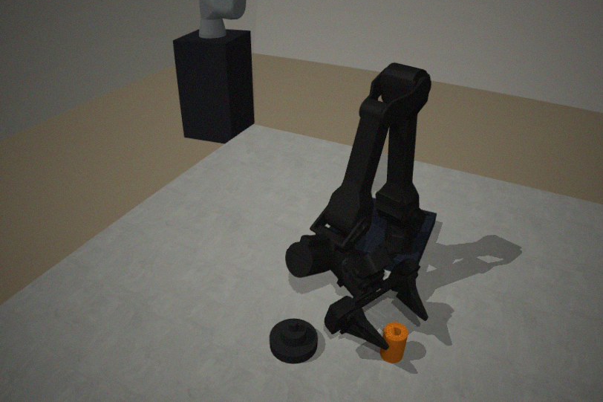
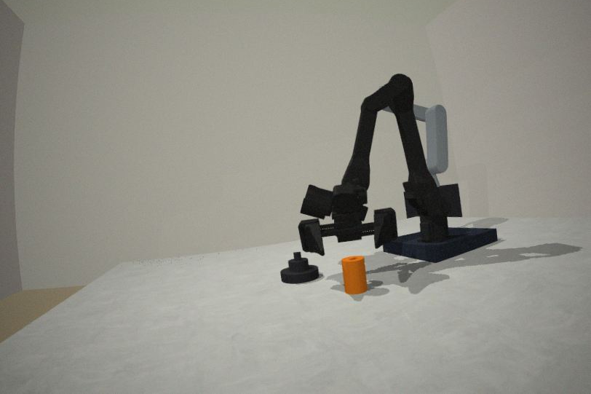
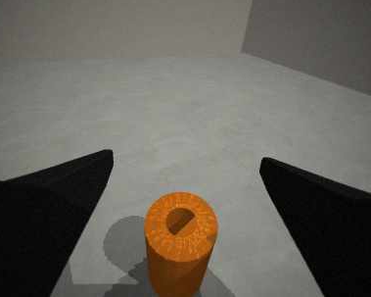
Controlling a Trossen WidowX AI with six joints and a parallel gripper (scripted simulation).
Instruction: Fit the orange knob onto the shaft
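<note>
My gripper tip is 20 mm past the orange knob, 20 mm to the left of it and 50 mm above it. The rest, counted from my gripper tip: dark round pedestal: 10 mm ahead, 190 mm to the right, 50 mm below.
</note>
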